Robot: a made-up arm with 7 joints. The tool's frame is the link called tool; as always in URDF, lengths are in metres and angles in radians. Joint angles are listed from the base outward.
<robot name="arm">
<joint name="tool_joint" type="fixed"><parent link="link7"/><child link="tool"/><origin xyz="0.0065 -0.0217 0.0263" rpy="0 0 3.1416"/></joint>
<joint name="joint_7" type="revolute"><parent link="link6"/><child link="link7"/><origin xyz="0.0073 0.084 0.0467" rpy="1.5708 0 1.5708"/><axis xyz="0 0 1"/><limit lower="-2.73" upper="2.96"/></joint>
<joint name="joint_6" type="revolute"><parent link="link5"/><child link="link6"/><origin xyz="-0.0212 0.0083 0.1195" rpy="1.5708 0 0"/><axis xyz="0 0 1"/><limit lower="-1.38" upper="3.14"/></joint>
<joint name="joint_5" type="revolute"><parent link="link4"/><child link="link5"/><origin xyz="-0.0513 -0.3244 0.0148" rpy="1.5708 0 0"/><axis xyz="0 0 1"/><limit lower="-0.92" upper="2.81"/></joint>
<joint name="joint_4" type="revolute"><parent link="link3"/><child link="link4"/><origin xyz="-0.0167 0.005 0.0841" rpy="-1.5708 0 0"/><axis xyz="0 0 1"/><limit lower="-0.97" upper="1.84"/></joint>
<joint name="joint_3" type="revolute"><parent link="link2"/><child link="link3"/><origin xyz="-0.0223 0.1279 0.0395" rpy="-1.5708 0 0"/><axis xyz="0 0 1"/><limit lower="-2.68" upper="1.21"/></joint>
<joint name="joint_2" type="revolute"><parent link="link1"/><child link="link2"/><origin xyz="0.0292 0.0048 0.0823" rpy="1.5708 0 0"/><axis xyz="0 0 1"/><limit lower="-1.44" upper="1.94"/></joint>
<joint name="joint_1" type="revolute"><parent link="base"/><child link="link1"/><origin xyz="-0.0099 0.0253 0.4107"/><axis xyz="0 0 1"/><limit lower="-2.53" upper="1.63"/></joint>
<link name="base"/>
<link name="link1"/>
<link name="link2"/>
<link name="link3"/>
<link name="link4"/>
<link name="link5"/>
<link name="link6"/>
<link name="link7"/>
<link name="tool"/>
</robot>
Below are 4 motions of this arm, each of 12 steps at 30 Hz.
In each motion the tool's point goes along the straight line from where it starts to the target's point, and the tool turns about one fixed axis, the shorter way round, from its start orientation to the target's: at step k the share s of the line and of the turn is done. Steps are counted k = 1, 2, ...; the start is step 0. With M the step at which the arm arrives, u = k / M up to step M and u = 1 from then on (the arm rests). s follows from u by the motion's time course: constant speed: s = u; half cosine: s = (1 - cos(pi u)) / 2; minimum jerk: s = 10 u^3 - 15 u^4 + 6 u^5.
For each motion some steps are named. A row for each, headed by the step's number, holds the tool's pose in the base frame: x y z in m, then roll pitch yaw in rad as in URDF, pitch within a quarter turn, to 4 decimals.
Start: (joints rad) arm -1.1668 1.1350 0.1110 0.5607 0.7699 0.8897 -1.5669
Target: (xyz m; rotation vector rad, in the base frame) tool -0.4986 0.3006 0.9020 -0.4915 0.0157 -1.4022
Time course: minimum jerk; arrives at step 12
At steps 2, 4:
2: -0.2636 0.4675 0.9411 -0.3245 -0.4562 -1.9511
4: -0.3061 0.4373 0.9340 -0.3393 -0.4260 -1.8436

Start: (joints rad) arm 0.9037 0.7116 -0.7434 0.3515 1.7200 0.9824 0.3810
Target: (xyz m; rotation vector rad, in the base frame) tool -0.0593 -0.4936 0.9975 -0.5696 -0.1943 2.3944
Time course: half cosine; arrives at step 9
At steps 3, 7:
3: -0.1033 -0.4241 1.0460 -0.2179 0.2622 2.2851
7: -0.0662 -0.4828 1.0051 -0.2905 0.3419 2.3777

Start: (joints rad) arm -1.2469 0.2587 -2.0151 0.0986 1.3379 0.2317 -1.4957
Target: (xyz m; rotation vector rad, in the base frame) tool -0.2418 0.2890 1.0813 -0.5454 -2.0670 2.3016
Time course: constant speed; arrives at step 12
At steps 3, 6, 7, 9, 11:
3: -0.1444 0.2030 1.1619 -1.2331 0.3056 2.8652
6: -0.1768 0.2317 1.1350 -1.3204 0.2884 2.8763
7: -0.1877 0.2412 1.1261 -1.3495 0.2829 2.8803
9: -0.2093 0.2603 1.1082 -1.4075 0.2721 2.8889
11: -0.2310 0.2794 1.0903 -1.4655 0.2619 2.8980

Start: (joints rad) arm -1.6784 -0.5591 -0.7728 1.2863 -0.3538 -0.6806 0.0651
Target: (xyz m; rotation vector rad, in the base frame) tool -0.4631 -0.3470 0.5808 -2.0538 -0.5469 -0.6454
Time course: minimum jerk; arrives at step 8
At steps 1, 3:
1: -0.4255 -0.3946 0.6327 -2.1827 -0.5447 0.1412
3: -0.4354 -0.3821 0.6190 -2.1913 -0.5799 0.1488

